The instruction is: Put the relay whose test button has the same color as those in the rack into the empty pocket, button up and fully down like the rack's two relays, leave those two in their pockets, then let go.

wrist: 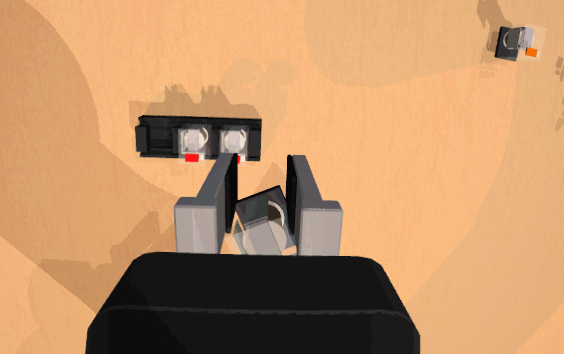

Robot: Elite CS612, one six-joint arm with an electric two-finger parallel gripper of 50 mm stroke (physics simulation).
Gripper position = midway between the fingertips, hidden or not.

In view: my gripper (pixel 262 178), a relay (pixel 260 226), a relay (pixel 234 138), a relay (pixel 523 42), a relay (pixel 194 139) and a black rack (pixel 156 136).
